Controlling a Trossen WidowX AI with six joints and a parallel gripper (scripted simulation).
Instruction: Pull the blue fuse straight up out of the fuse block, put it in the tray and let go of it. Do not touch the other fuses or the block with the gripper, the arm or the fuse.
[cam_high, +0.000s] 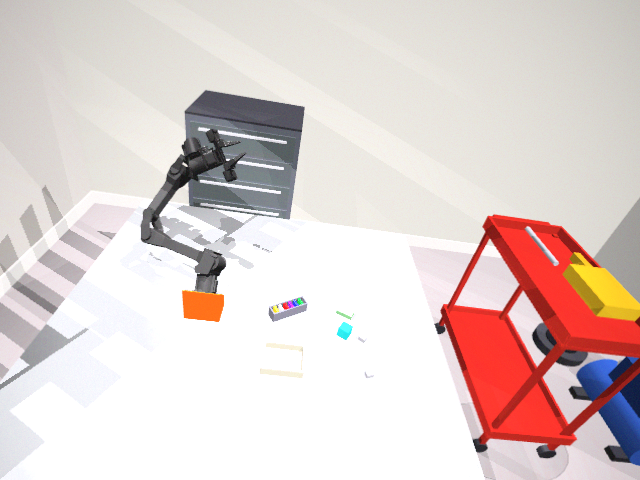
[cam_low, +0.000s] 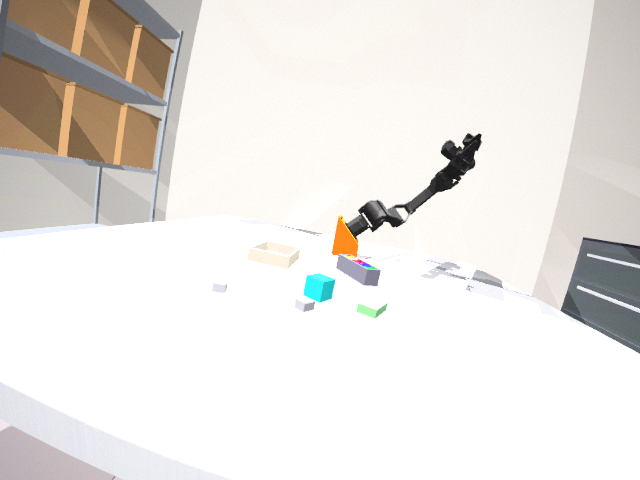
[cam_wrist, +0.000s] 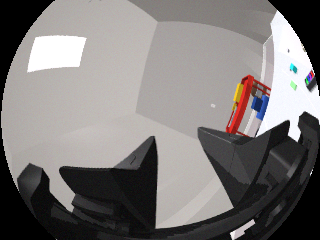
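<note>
Now: gripper tip 27 cm short of the blue fuse, 29 cm to the left of it and 45 cm above it. From my gripper tip the other things lie so: cyan cube: 46 cm ahead, 37 cm to the right, 45 cm below; green wedge: 46 cm ahead, 27 cm to the right, 46 cm below; beige tray: 26 cm ahead, 52 cm to the right, 47 cm below.
</note>
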